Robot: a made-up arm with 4 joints.
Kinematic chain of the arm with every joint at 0, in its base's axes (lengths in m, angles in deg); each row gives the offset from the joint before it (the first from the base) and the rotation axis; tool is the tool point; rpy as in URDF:
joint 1: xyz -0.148 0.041 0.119 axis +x
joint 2: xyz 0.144 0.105 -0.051 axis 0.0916 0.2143 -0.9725
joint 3: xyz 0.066 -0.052 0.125 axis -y
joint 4: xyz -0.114 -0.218 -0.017 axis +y
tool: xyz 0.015 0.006 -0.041 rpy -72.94 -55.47 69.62
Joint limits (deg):
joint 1: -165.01..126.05
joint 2: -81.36..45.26
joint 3: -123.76..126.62
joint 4: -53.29..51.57
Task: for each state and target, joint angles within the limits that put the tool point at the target. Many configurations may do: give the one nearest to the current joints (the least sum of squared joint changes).
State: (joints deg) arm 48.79 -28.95 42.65 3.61
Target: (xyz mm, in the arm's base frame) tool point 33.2 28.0 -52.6
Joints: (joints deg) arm 66.95 4.89 58.37 16.16
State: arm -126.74 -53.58 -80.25 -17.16
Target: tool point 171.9 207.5 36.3
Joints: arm -127.91 -62.07 -71.31 -23.03
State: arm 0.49 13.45 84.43 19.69
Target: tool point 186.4 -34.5 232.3
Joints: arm -51.86 -7.59 112.56 3.93
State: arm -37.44 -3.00 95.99 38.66
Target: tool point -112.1 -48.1 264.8
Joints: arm -84.96 43.21 76.34 29.75
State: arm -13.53 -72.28 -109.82 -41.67
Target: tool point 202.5 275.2 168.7
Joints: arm -54.97 -77.32 -118.30 -52.22
